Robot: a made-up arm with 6 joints.
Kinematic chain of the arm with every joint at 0, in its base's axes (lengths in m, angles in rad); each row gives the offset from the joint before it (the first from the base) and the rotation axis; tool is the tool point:
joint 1: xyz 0 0 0.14 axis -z
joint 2: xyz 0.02 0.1 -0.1 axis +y
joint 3: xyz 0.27 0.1 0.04 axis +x
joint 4: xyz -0.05 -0.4 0 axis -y
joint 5: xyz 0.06 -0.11 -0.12 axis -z
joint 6: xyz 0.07 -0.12 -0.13 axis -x
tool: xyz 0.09 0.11 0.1
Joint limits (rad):
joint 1: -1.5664..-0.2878
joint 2: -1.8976..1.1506
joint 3: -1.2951..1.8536
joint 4: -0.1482..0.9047
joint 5: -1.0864..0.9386
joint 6: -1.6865..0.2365
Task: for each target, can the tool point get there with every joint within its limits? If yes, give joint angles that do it. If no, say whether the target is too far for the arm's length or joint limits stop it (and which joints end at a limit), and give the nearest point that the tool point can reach.
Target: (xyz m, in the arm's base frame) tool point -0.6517 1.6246 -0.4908
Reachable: no: too far | nearest point -0.3436 0.8566 -0.2362 | short by 0.866 m
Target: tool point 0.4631 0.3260 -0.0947
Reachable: yes | joints -1.2923 0.1387 -0.0288 -0.0397 -0.0087 -0.2924
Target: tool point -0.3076 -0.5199 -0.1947
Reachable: no: joint limits stop it (at a limit: joint 1, joint 2, joint 4, joint 5, joint 6) | nearest point -0.2386 -0.4703 -0.3118 | short by 0.145 m
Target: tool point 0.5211 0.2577 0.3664
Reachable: yes | joints -1.3089 0.1080 -0.6068 0.0411 0.7024 -0.8559
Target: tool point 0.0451 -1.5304 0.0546
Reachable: no: too far | nearest point 0.0024 -0.8682 0.1818 | short by 0.676 m
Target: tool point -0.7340 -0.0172 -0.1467
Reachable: no: joint limits stop it (at a limit: joint 2, joint 3, joint 4, joint 5, joint 6) | nearest point -0.7611 -0.0178 -0.3820 | short by 0.237 m
